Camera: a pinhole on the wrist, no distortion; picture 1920 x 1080 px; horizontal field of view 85.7 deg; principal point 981.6 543.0 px. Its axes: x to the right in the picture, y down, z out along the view. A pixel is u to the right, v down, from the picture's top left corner.
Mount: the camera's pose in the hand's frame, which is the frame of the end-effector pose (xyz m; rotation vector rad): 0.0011 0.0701 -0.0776 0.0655 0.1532 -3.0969
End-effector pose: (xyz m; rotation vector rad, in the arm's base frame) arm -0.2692 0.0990 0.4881 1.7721 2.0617 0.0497
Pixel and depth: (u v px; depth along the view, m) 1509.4 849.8 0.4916
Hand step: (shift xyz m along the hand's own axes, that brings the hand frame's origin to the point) -0.2628 -0.1332 0.3858
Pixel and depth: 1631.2 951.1 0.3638
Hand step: -0.2354 -0.1174 0.2600
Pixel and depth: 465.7 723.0 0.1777
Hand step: 0.0837 0.0251 0.1000
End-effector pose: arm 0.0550 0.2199 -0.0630 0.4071 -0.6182 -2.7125
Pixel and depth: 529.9 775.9 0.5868
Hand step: 0.2388 -0.1098 0.5042
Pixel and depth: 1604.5 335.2 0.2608
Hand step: -0.1683 0.0903 0.1799
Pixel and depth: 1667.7 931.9 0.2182
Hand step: -0.1486 -0.0386 0.1249
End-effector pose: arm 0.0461 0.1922 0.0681 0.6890 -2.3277 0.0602
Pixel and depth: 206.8 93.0 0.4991
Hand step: 0.3449 0.2505 0.4563
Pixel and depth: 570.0 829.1 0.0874
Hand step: 0.0333 0.0387 0.0085
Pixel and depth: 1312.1 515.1 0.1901
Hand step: -0.0674 0.0540 0.1092
